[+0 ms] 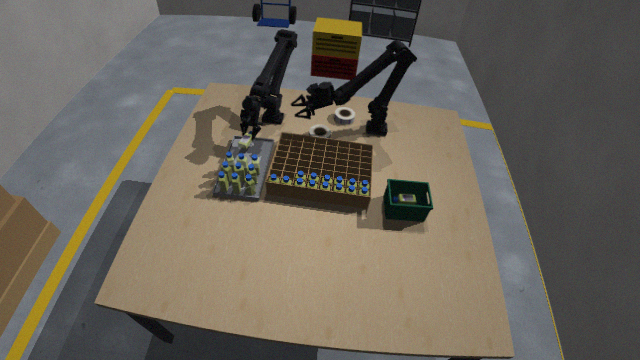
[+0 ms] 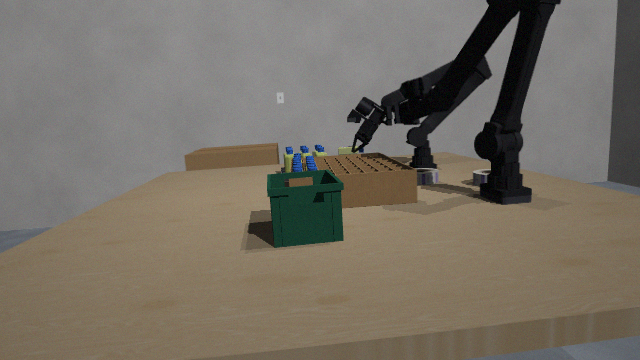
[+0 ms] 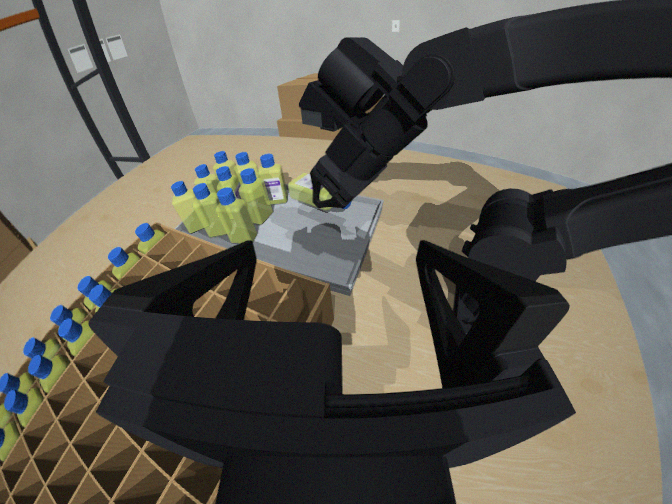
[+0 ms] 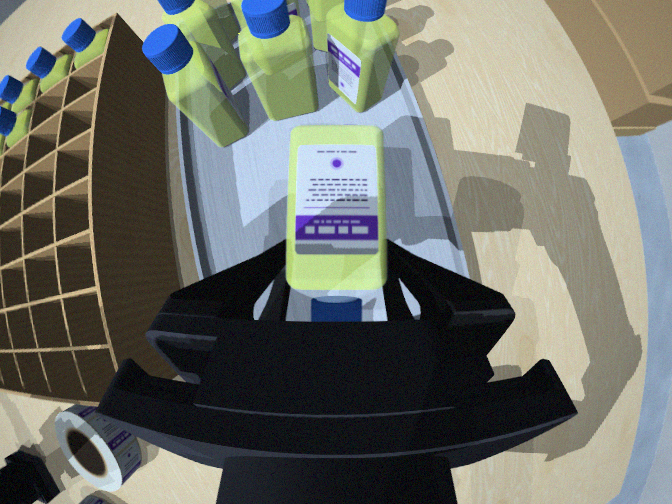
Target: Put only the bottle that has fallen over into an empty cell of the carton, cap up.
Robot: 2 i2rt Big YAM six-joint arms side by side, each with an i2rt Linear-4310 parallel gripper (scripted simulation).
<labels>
A brown carton shows in image 1, in image 2 (386, 181), in image 3 and in image 4 (131, 255). One and the same spot on the brown carton: (image 3: 98, 441) is (image 1: 332, 169).
</labels>
